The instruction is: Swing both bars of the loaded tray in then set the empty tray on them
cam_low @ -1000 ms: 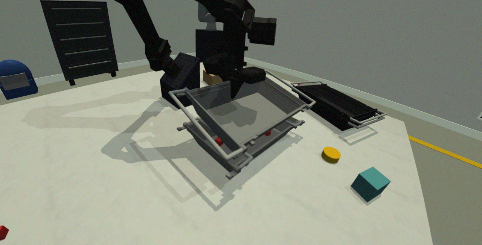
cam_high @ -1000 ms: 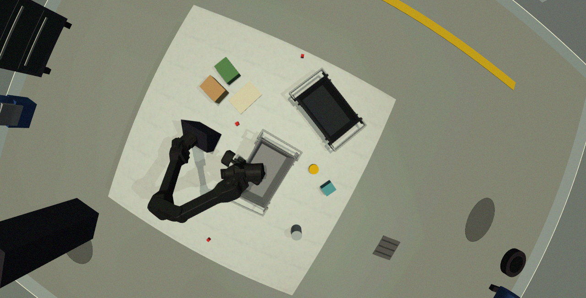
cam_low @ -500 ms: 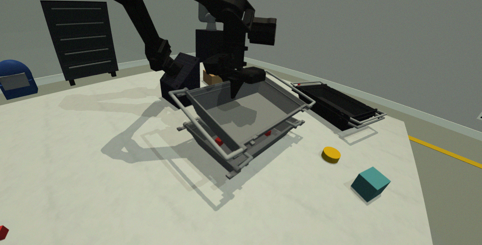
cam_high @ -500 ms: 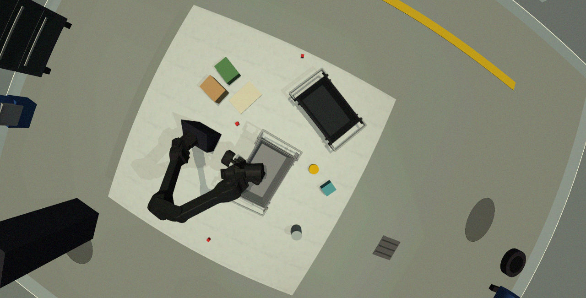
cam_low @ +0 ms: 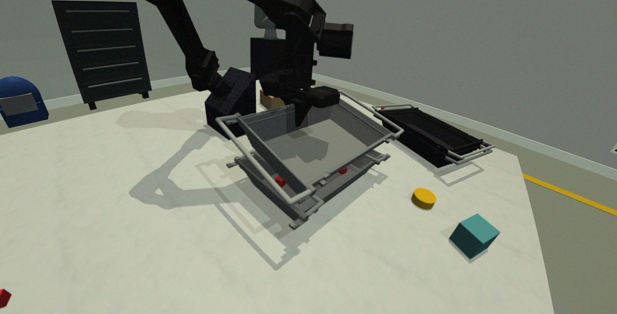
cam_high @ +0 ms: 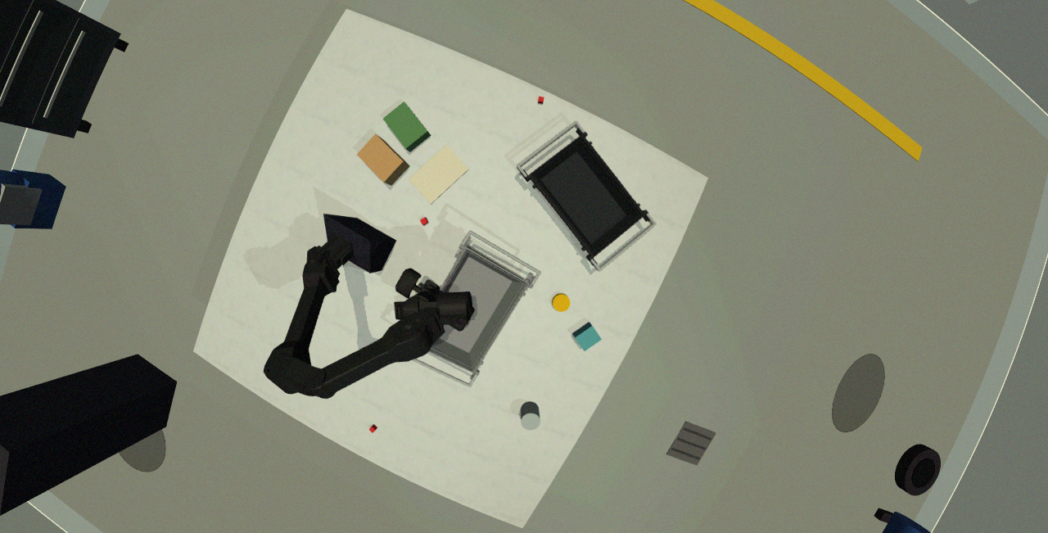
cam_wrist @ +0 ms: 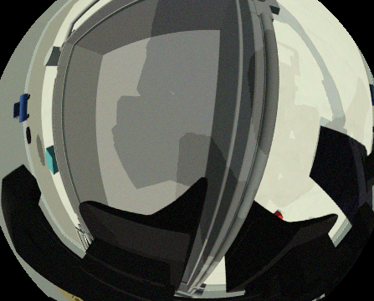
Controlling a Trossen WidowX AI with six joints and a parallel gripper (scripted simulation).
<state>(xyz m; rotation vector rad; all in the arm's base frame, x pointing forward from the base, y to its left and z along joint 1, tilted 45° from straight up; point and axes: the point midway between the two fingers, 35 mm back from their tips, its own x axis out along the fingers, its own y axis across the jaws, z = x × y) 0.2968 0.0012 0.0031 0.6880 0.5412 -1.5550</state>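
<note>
Now: gripper tip 80 mm short of the grey tray, 20 mm below it and 10 mm to the left of it. The rest, counted from my gripper tip: cream block (280 mm to the left, 170 mm behind, 110 mm below); red block (100 mm below, 80 mm to the right, 30 mm ahead); yellow disc (300 mm ahead, 100 mm below, 90 mm to the left).
</note>
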